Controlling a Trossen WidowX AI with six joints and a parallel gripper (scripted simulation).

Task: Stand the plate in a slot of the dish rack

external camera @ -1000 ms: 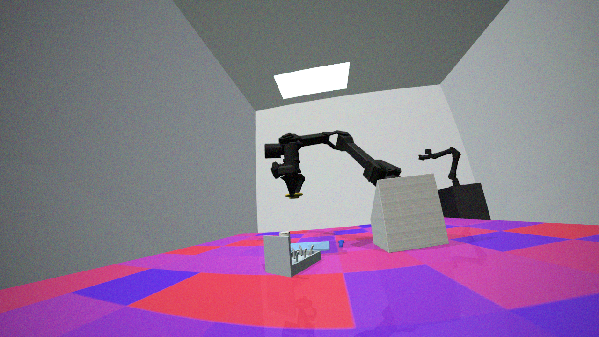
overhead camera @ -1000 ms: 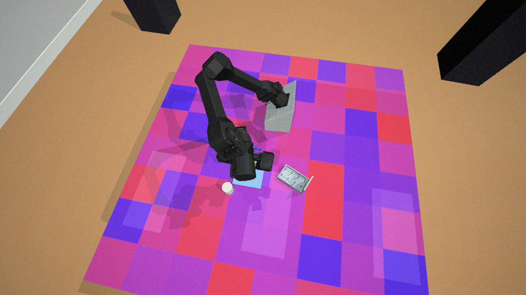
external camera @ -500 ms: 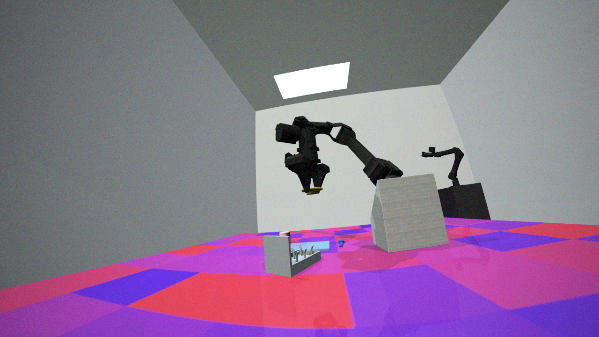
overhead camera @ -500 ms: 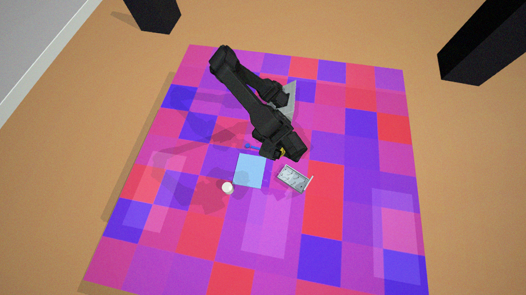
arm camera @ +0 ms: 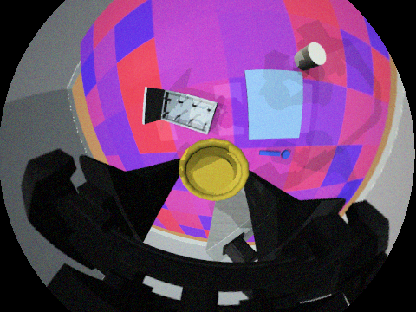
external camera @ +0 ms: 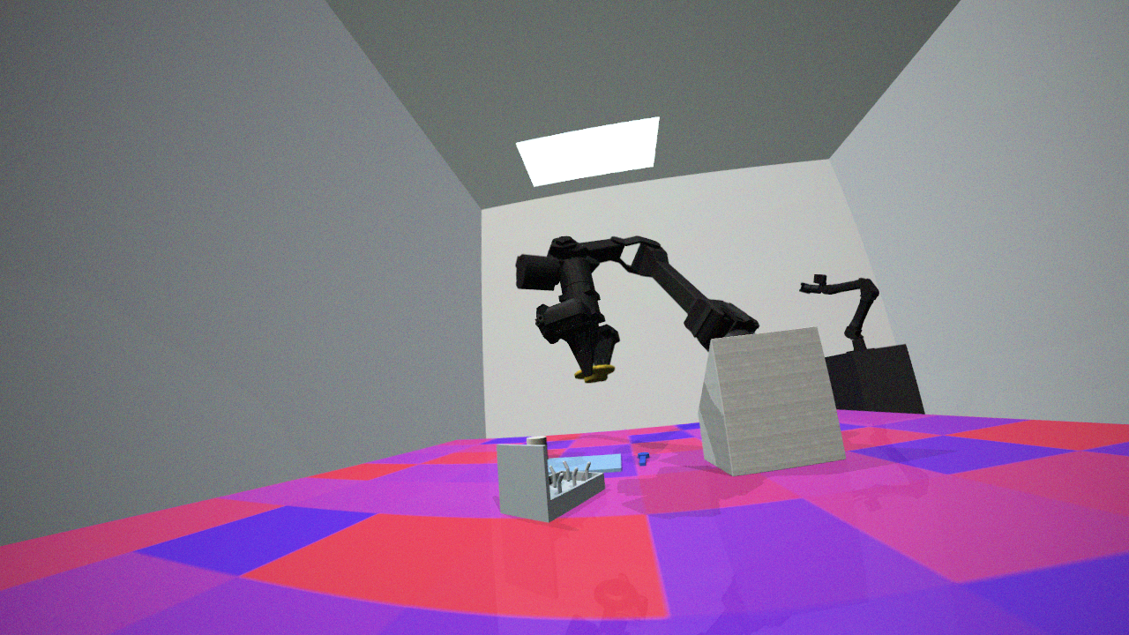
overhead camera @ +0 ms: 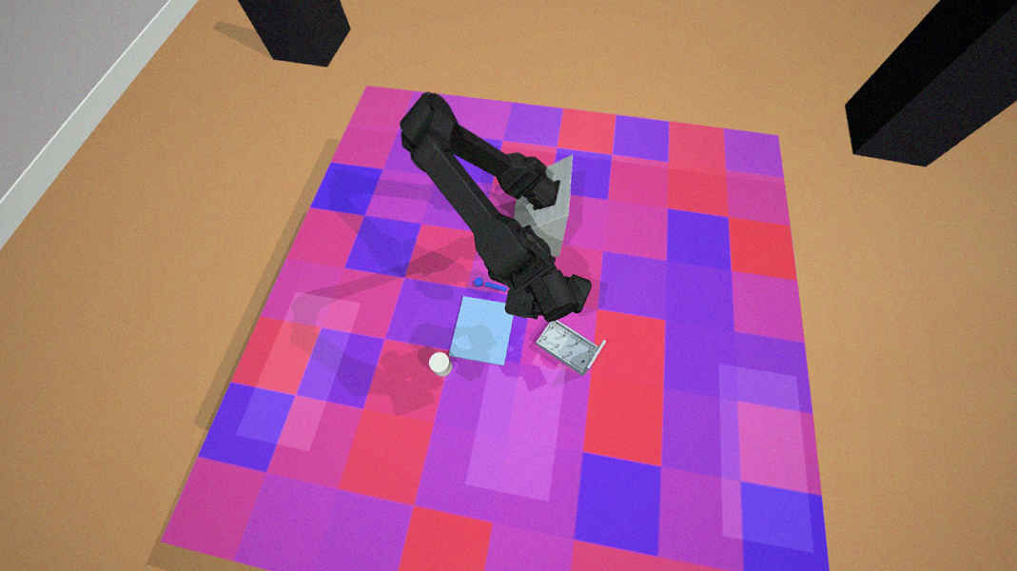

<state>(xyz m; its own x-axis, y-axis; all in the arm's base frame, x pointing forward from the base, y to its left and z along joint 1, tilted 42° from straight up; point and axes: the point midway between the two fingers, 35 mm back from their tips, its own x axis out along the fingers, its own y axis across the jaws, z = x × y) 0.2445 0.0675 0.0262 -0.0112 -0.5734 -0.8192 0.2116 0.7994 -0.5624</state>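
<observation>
The grey dish rack lies 13 cm below my gripper tip, 8 cm to the left of it and 6 cm ahead of it. Also, from my gripper tip: light blue mat (15 cm below, 12 cm to the right, 6 cm ahead); then yellow plate (1 cm above); then blue spoon (15 cm below, 14 cm to the right, 6 cm behind).
</observation>
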